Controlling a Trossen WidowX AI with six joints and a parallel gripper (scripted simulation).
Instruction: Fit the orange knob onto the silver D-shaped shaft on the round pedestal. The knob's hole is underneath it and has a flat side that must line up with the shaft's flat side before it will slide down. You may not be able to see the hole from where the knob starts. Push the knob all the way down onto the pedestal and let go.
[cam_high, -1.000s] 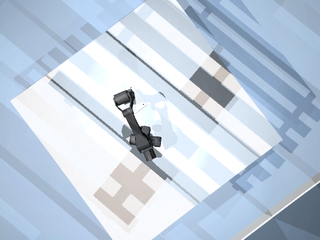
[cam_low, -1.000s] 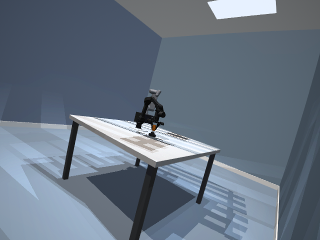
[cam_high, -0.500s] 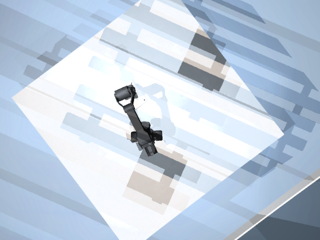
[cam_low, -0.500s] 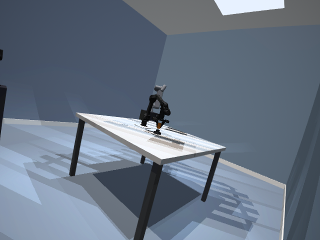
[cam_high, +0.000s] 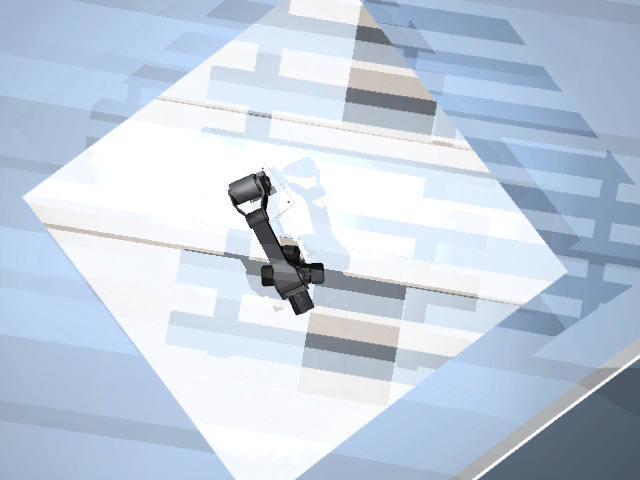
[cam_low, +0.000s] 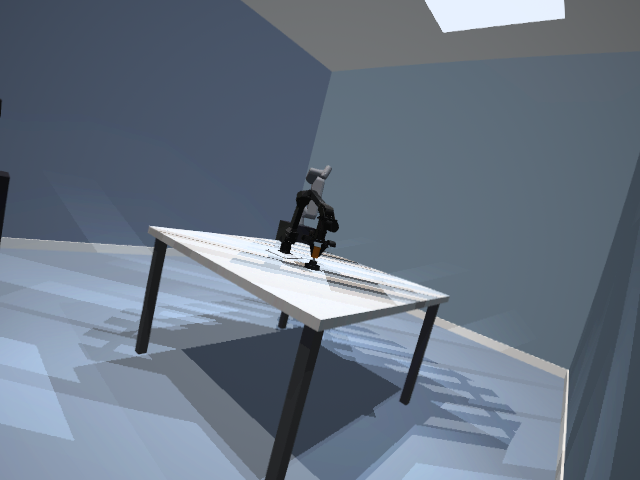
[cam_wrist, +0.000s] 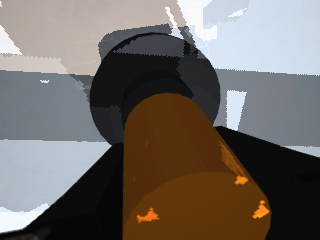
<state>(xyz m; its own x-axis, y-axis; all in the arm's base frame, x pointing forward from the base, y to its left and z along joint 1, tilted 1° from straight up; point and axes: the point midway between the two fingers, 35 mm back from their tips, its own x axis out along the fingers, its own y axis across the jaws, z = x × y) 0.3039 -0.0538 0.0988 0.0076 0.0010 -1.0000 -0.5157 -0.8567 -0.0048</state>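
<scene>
Now: gripper tip 30 mm below the orange knob. The rest, counted from my gripper tip: dark round pedestal (40 mm below).
</scene>
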